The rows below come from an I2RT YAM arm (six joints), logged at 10 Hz.
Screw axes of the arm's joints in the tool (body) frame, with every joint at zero. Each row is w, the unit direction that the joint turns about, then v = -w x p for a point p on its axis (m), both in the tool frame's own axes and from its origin. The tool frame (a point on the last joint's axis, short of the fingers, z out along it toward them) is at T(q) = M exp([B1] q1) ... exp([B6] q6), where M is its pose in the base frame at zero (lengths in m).
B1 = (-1, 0, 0, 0.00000, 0.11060, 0.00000)
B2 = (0, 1, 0, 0.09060, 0.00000, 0.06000)
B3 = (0, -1, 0, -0.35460, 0.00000, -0.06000)
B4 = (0, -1, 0, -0.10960, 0.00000, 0.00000)
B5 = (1, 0, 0, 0.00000, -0.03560, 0.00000)
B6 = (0, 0, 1, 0.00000, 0.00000, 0.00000)
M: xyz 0.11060 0.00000 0.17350 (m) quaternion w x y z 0.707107 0 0.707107 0
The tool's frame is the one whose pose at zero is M.
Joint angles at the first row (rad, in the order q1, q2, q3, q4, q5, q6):
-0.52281, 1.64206, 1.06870, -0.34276, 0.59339, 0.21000
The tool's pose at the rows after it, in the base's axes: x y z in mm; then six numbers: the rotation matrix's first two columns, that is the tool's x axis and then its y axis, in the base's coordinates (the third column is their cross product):
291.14, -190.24, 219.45, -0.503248, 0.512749, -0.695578, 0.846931, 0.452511, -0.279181
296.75, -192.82, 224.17, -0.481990, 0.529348, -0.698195, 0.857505, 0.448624, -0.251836
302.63, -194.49, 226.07, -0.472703, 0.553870, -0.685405, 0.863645, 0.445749, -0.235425
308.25, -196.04, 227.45, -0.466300, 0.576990, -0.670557, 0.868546, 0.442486, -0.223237
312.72, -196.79, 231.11, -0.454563, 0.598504, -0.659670, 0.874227, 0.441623, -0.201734
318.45, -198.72, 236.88, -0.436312, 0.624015, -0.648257, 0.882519, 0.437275, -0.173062
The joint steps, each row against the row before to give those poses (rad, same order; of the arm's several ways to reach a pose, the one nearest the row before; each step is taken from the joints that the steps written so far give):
-0.00001, 0.01528, 0.04656, -0.02669, -0.01527, 0.02250
0.00037, 0.01752, 0.04079, -0.02708, -0.01450, 0.02861
0.00309, 0.02558, 0.04427, -0.04541, -0.01257, 0.03207
0.00303, 0.02592, 0.04309, -0.04501, -0.01107, 0.02897
0.00269, 0.01642, 0.03967, -0.04158, -0.01830, 0.02863
0.00113, 0.02137, 0.05419, -0.04998, -0.02290, 0.03432

